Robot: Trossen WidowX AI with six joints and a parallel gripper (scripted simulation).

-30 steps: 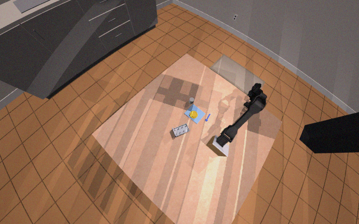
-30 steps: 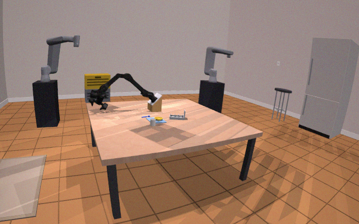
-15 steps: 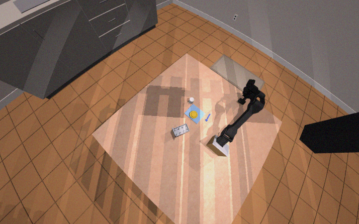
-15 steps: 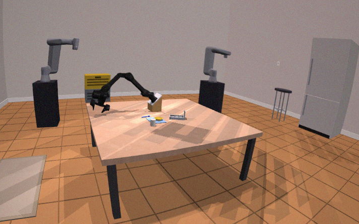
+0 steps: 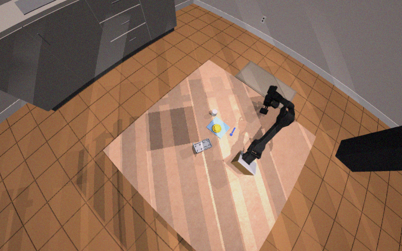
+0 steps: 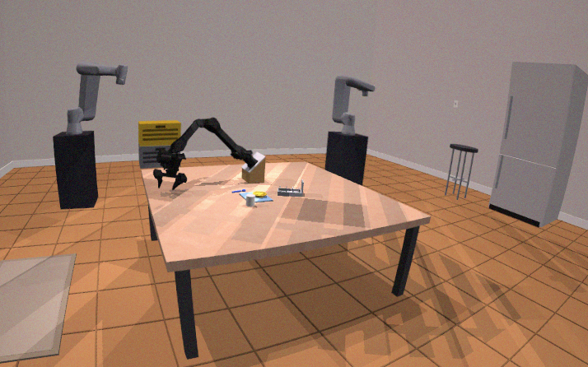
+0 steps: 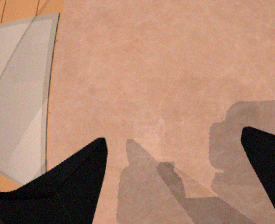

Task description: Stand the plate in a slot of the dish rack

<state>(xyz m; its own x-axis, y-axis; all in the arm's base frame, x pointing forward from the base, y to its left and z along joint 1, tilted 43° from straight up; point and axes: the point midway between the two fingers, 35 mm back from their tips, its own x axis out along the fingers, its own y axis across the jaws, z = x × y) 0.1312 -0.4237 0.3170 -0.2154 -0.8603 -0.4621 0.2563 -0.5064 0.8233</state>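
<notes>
The yellow plate is 48 cm to the left of my gripper tip and 19 cm ahead of it. The rest, counted from my gripper tip: grey dish rack 66 cm to the left, 17 cm ahead, 1 cm above; then white cup 39 cm to the left, 30 cm ahead, 1 cm above; then blue utensil 41 cm to the left, 7 cm ahead, 1 cm below.
</notes>
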